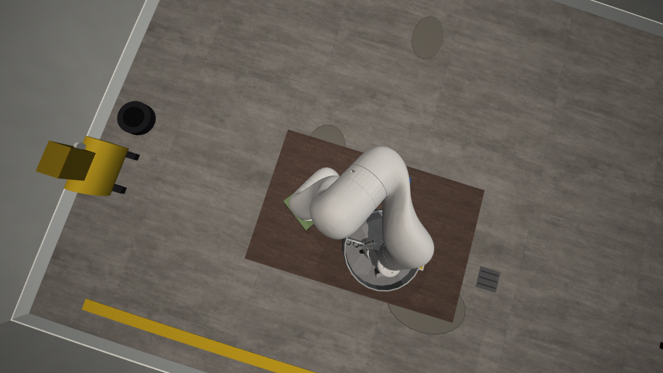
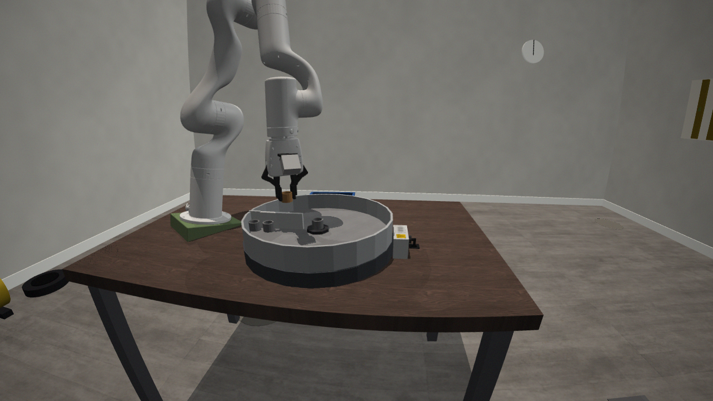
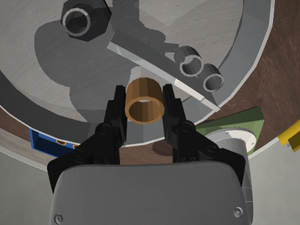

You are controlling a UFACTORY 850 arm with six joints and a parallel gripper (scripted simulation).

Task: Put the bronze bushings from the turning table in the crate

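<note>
My gripper is now 130 mm short of the blue crate, 320 mm to the right of it and 140 mm above it. Also, from my hand: grey turning table: 90 mm ahead, 30 mm to the right, 110 mm below.
</note>
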